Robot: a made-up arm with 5 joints.
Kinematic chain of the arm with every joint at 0, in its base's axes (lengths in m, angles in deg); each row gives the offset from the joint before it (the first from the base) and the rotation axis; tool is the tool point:
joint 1: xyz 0 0 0.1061 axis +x
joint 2: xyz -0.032 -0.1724 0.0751 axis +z
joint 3: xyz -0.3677 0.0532 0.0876 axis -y
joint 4: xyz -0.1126 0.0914 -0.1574 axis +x
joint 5: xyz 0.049 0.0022 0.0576 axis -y
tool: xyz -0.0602 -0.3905 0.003
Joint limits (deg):
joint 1: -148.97..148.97
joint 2: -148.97..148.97
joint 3: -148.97..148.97
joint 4: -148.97..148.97
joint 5: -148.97..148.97
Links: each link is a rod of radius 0.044 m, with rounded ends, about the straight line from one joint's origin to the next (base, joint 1, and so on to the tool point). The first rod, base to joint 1, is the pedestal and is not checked.
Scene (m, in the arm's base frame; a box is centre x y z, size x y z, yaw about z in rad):
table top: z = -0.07
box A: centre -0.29 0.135 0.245 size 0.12 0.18 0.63 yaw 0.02
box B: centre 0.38 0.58 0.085 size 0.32 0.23 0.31 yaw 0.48
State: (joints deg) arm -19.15 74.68 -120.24 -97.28 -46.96
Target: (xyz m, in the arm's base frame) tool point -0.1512 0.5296 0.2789
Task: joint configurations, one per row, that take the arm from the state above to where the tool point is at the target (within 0.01 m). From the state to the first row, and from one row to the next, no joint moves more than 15 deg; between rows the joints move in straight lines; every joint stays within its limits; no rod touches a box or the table.
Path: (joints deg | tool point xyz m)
1: -32.25 79.20 -116.83 -86.27 -50.48 | -0.2739 -0.1254 0.3562
2: -45.36 83.73 -113.41 -75.26 -53.99 | -0.1928 -0.0728 0.3986
3: -58.46 88.25 -110.00 -64.24 -57.51 | -0.1102 -0.0031 0.4330
4: -71.56 92.78 -106.59 -53.23 -61.03 | -0.0273 0.0807 0.4524
5: -85.21 97.98 -98.26 -52.49 -58.13 | -0.0084 0.1967 0.4330
6: -98.87 103.19 -89.94 -51.74 -55.23 | 0.0131 0.3045 0.3814
7: -112.52 108.40 -81.62 -51.00 -52.32 | 0.0382 0.3951 0.3004
8: -126.17 113.60 -73.29 -50.26 -49.42 | 0.0676 0.4603 0.1954
9: -122.33 104.92 -66.12 -63.24 -42.05 | -0.0386 0.5016 0.2353
10: -118.48 96.25 -58.94 -76.22 -34.67 | -0.1512 0.5296 0.2789

